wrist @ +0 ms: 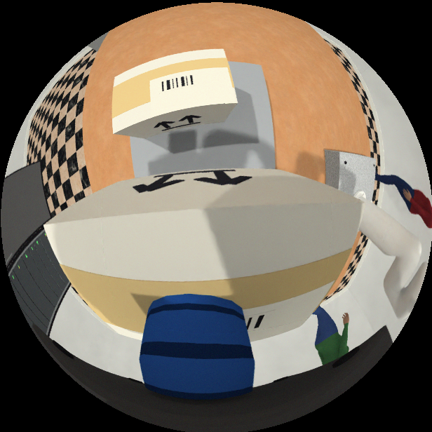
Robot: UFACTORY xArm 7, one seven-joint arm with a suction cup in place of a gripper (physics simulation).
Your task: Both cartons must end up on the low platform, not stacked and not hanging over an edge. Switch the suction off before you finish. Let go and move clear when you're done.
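Note:
My suction cup (196,345), blue with dark bands, is against a large cream carton (150,245) with a tan tape band and holds it. The held carton fills the middle of the wrist view, with black arrows on its side. Beyond it is the low grey platform (265,110); the held carton hides its near part. The second carton (190,95), cream with a tan band, barcode and arrows, stands at the platform's far left part. Its base is partly hidden, so I cannot tell if it overhangs the left edge. Shadows fall on the platform beside it.
The platform is on an orange-brown surface (310,90). A speckled grey block (357,170) and a white arm (390,232) are at the right. A dark cabinet with green lights (37,280) is at the left. Two people (422,202) (332,345) show at the right and lower right.

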